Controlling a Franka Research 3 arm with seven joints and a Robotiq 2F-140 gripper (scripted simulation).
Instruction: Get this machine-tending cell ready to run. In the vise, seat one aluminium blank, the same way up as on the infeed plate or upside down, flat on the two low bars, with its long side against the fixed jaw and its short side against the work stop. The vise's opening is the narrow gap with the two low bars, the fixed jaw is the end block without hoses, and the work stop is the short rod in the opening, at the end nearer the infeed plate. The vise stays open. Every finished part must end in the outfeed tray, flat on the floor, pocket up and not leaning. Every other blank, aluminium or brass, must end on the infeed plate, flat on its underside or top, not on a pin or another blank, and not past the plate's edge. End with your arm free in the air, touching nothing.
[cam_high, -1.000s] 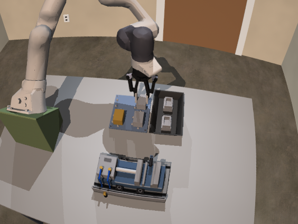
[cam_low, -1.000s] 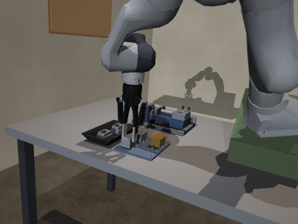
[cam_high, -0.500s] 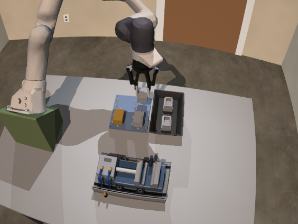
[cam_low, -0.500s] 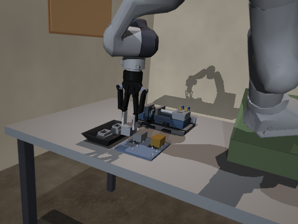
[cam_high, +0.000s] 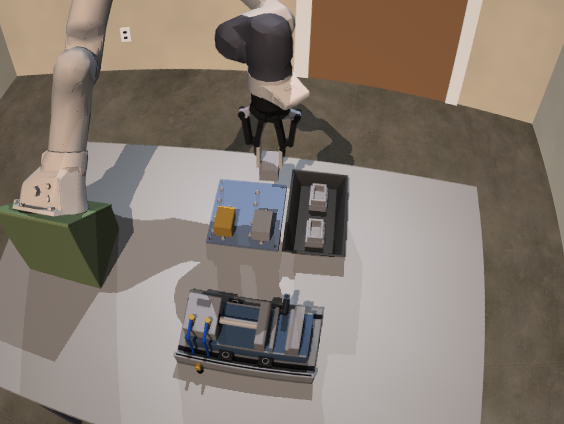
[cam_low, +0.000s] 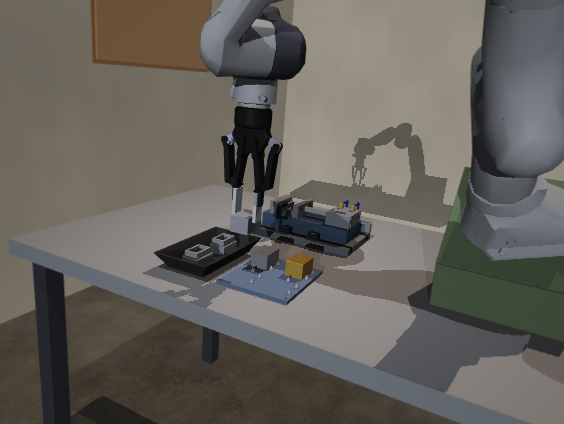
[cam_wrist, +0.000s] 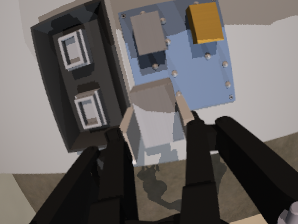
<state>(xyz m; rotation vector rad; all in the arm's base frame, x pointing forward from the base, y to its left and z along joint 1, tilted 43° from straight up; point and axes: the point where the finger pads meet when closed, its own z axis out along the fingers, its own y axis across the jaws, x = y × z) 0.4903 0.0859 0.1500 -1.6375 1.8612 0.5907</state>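
Right now the blue vise is 37 cm to the right of my hand, 13 cm below it and 4 cm behind it. The rest, counted from my hand: brass blank (15 cm below, 10 cm behind, 8 cm to the right); then aluminium blank (15 cm below, 9 cm to the right, 2 cm behind).
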